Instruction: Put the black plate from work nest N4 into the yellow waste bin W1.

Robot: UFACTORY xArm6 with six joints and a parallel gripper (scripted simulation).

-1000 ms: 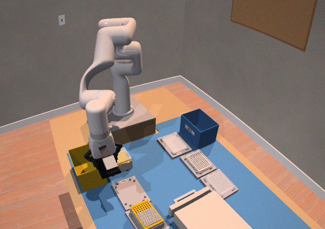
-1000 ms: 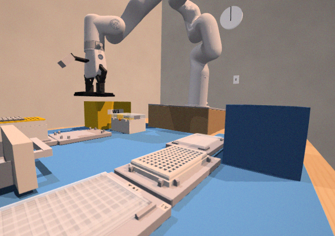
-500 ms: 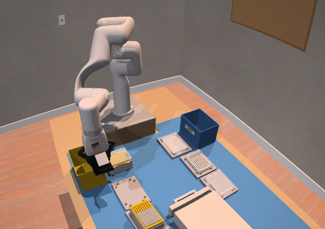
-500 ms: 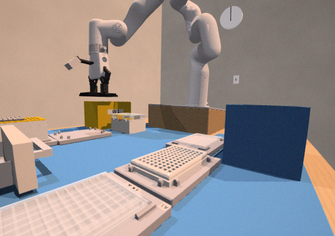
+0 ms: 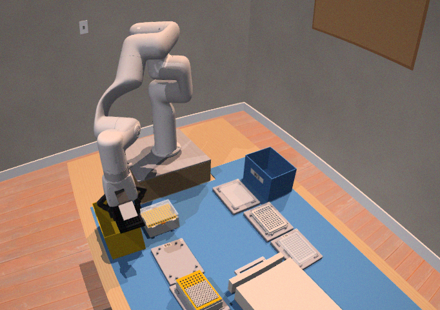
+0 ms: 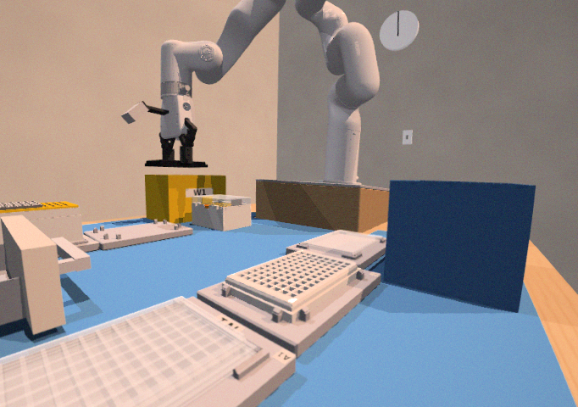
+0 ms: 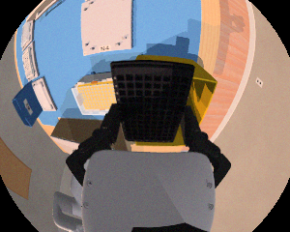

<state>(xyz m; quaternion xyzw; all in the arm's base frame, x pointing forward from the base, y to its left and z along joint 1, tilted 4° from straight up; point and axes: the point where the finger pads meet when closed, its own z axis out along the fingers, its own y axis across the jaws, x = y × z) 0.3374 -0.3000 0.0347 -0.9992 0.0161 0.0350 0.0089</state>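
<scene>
Right now my hand is 50 mm past the yellow waste bin W1, 30 mm to the left of it and 120 mm above it. The rest, counted from my hand: tip box (40 mm behind, 130 mm to the left, 120 mm below); then grey work nest (140 mm ahead, 100 mm to the left, 150 mm below); then black plate (10 mm below).
</scene>
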